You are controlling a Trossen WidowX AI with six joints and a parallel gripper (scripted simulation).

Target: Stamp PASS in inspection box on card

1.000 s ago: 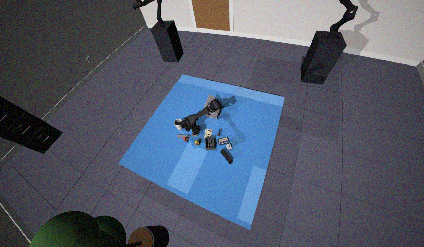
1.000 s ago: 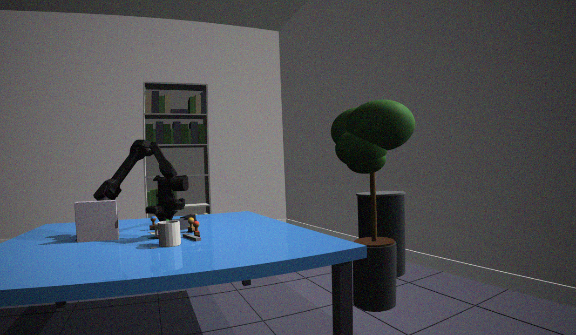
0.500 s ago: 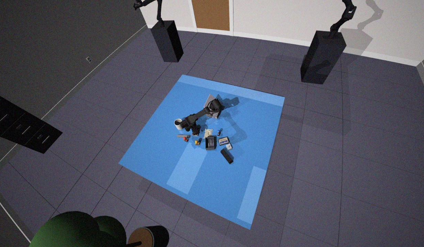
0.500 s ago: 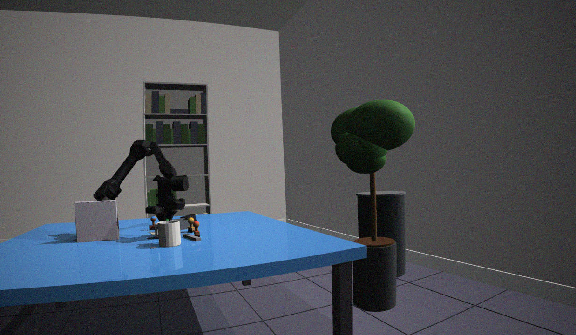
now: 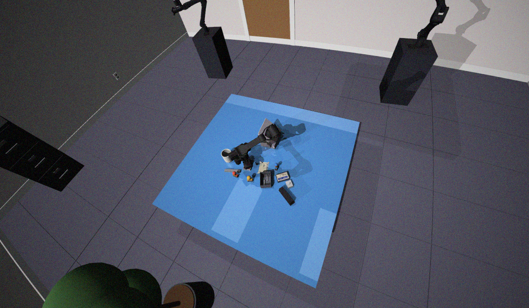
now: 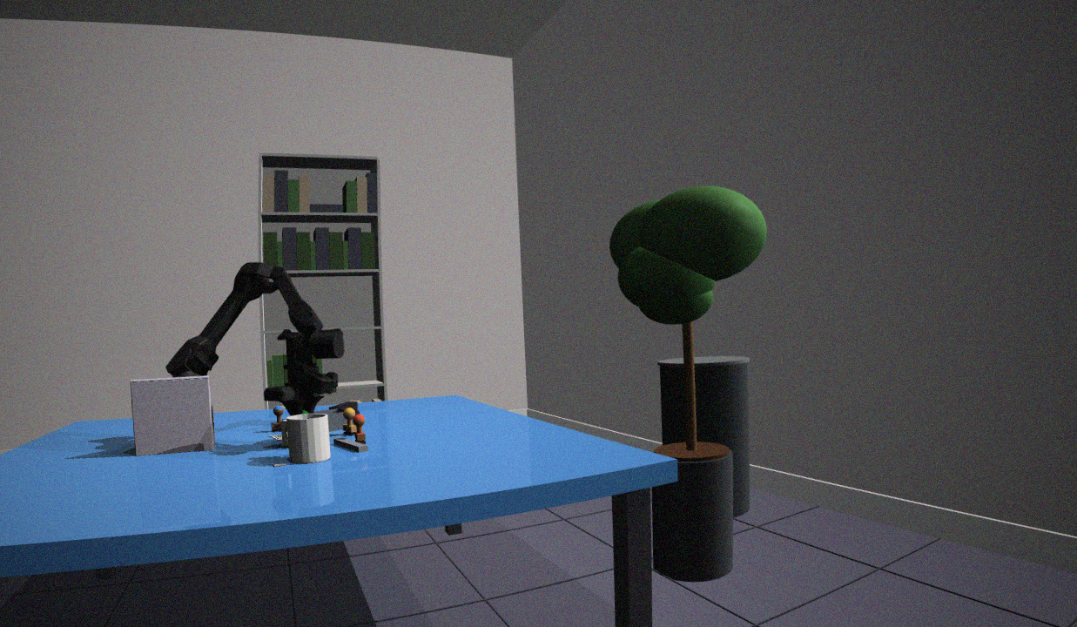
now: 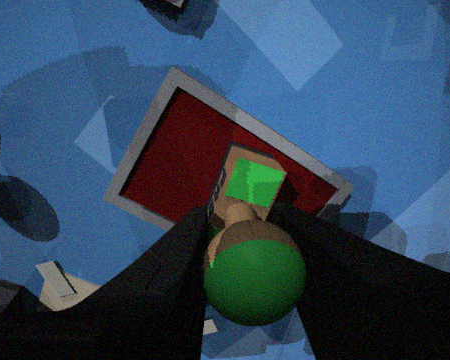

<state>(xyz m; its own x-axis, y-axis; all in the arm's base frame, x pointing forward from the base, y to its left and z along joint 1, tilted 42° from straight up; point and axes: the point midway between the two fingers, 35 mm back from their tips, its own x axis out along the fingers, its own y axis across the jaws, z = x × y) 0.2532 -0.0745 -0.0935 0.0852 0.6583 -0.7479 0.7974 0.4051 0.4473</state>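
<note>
The red ink pad lies 3 cm below my gripper tip. Round my gripper tip: red-knobbed stamp (11 cm ahead, 7 cm to the right, 2 cm below); cream card (13 cm to the left, 4 cm below); grey bar (8 cm ahead, 11 cm to the right, 3 cm below).
</note>
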